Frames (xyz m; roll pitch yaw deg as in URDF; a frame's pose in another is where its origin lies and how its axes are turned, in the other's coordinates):
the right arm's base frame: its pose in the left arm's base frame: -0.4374 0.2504 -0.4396 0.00 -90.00 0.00
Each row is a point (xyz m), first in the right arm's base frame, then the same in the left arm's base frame.
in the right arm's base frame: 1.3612 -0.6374 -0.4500
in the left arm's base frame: 0.0126 -0.3870 0.9216
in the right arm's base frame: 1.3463 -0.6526 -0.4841
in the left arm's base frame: 0.0467 -0.4022 0.9067
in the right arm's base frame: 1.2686 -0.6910 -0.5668
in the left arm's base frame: 0.1294 -0.4406 0.8290
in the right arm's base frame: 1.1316 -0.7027 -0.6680
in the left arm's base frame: 0.2306 -0.4523 0.6920
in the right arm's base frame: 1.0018 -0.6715 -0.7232
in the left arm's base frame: 0.2858 -0.4211 0.5622
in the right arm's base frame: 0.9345 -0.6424 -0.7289
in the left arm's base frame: 0.2915 -0.3920 0.4949
